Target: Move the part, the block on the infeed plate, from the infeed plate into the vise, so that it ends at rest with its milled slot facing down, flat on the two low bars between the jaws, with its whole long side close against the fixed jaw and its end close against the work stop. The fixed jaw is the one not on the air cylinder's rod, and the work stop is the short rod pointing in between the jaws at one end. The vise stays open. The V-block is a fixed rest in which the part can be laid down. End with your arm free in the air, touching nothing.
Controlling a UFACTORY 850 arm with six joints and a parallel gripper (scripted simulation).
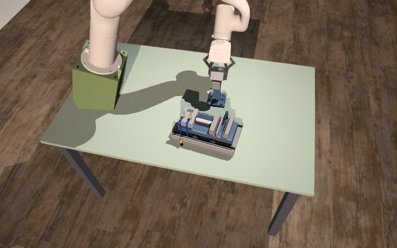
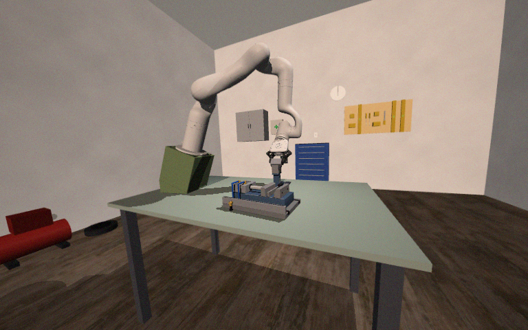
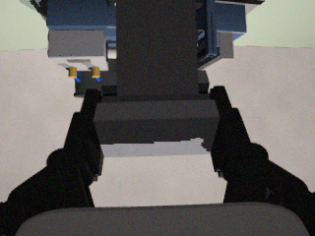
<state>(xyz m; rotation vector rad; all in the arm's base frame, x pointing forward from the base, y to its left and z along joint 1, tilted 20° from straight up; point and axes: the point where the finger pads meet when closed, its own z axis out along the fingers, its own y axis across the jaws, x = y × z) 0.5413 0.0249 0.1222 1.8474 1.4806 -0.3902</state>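
The blue post is 10 mm to the right of my hand and 120 mm below it. Round my hand: white rod 40 mm behind, 210 mm to the right, 100 mm below; part 10 mm below; work stop 50 mm ahead, 190 mm to the right, 90 mm below.
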